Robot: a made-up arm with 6 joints. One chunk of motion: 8 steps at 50 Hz.
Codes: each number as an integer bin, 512 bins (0 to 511) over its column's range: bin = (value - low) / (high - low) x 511, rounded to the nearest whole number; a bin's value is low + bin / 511 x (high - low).
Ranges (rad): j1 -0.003..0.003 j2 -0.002..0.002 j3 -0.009..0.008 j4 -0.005..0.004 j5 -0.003..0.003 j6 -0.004..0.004
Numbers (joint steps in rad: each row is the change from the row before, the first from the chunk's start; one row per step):
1: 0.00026 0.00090 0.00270 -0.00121 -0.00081 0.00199
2: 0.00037 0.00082 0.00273 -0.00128 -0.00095 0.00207
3: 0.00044 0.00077 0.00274 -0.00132 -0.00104 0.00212
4: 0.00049 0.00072 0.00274 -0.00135 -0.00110 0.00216
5: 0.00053 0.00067 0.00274 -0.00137 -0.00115 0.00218
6: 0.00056 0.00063 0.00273 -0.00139 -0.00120 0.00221
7: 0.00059 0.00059 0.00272 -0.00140 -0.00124 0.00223
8: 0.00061 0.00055 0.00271 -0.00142 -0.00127 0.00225
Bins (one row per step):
1: 278 370 352 215 187 383
2: 287 360 353 211 175 388
3: 293 354 353 209 167 391
4: 297 347 353 207 162 393
5: 301 341 353 206 158 395
6: 303 336 353 205 153 397
7: 306 331 352 204 150 398
8: 307 326 352 203 147 399

